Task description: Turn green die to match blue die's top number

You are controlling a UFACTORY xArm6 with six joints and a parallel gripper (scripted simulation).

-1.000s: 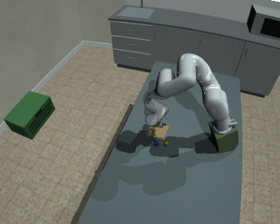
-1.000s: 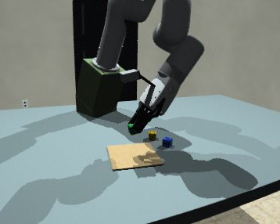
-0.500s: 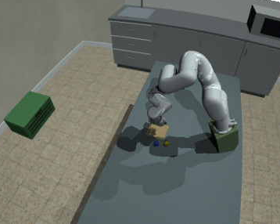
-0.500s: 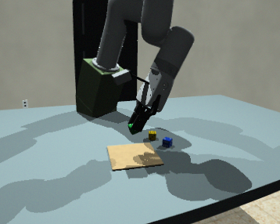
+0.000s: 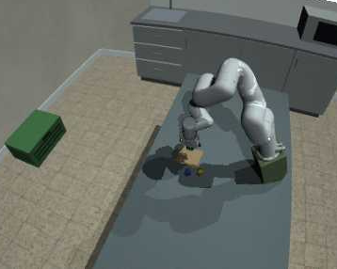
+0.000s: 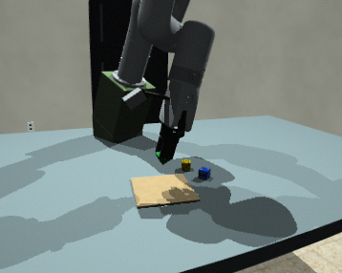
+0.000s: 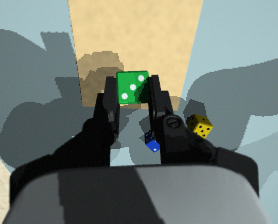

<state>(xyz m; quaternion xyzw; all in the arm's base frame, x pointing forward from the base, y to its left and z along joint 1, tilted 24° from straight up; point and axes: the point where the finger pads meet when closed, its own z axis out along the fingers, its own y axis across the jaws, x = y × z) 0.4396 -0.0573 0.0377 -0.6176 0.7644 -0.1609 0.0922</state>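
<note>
Now: the tan mat 10 cm below my hand and 1 cm to the right of it. Round my hand: green die 2 cm below, 1 cm to the right; yellow die 11 cm to the left, 9 cm below, 8 cm behind; blue die 12 cm to the left, 9 cm below, 1 cm behind.
</note>
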